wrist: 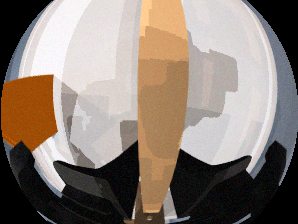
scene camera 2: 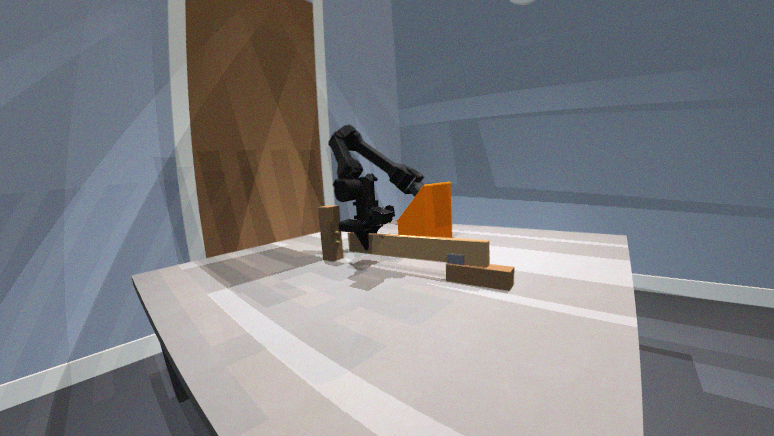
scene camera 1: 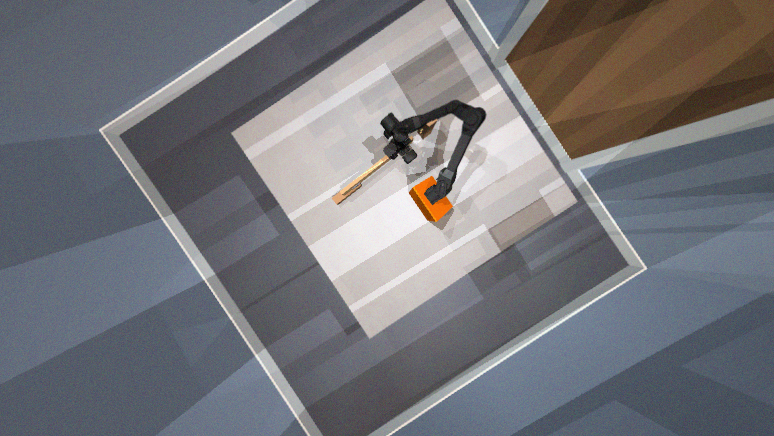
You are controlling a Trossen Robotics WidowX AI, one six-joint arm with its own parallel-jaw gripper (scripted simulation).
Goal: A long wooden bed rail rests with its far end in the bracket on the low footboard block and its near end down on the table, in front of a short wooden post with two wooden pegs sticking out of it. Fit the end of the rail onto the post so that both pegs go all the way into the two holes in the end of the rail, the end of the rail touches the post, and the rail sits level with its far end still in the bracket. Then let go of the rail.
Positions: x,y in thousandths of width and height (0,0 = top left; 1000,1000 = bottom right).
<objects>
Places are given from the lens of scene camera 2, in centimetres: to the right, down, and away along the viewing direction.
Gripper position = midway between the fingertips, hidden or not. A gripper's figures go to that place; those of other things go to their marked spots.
gripper (scene camera 2: 476,572): -5, 9, 90
long wooden rail (scene camera 2: 617,579): 21, 8, 68
</objects>
